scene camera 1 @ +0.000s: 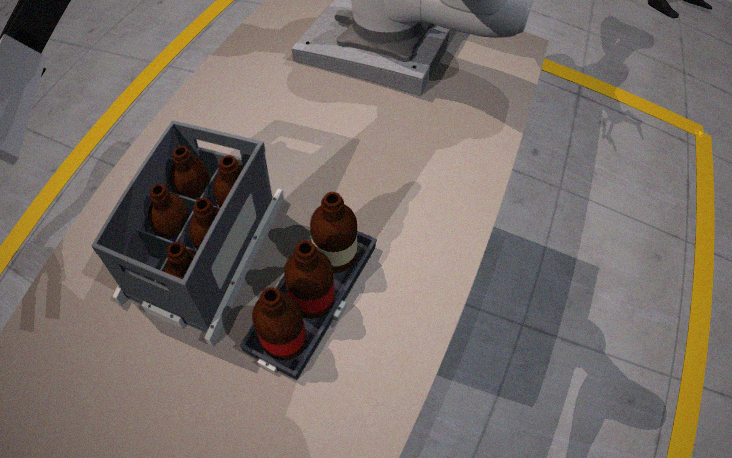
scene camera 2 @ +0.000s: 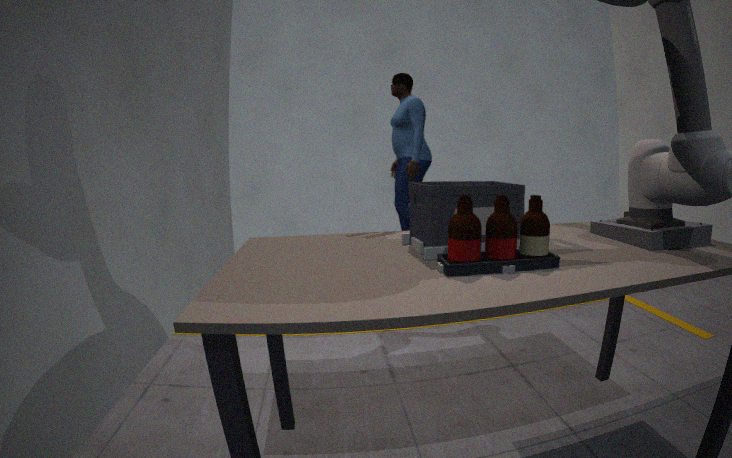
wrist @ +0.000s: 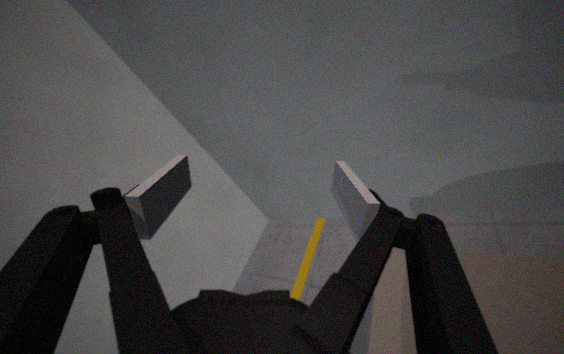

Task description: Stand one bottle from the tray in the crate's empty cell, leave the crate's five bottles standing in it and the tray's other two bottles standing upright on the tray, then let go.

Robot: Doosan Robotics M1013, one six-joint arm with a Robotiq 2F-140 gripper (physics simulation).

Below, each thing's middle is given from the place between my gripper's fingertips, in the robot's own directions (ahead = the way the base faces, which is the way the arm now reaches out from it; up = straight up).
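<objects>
The pale rail [scene camera 1: 229, 297] is 20 cm to the right of my hand, 27 cm behind it and 71 cm below it. As for the cream-labelled bottle [scene camera 1: 333, 225], my hand is far above it and far past it, and a little to the left of it.
</objects>
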